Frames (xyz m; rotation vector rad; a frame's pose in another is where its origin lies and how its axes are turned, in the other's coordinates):
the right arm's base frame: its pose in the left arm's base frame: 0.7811 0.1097 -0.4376 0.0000 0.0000 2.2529
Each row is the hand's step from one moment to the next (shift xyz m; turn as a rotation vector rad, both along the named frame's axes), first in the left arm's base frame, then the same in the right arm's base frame.
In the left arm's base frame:
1: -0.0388 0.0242 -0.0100 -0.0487 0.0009 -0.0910
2: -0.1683 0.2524 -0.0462 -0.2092 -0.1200 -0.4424
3: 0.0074 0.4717 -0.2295 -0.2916 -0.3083 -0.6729
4: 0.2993 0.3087 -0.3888 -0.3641 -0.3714 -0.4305
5: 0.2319 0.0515 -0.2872 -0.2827 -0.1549 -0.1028
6: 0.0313 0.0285 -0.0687 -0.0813 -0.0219 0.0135
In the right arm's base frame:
1: 0.0432 0.0149 -0.0100 0.0314 0.0372 -0.0910
2: 0.3020 -0.0285 -0.0462 0.0387 0.2380 -0.4424
3: 0.3615 -0.3031 -0.2295 -0.0555 0.4207 -0.6729
4: 0.0509 -0.4269 -0.3888 -0.0588 0.5168 -0.4305
5: -0.1062 -0.2125 -0.2872 0.0580 0.3171 -0.1028
6: 0.0024 -0.0423 -0.0687 0.0343 0.0769 0.0135

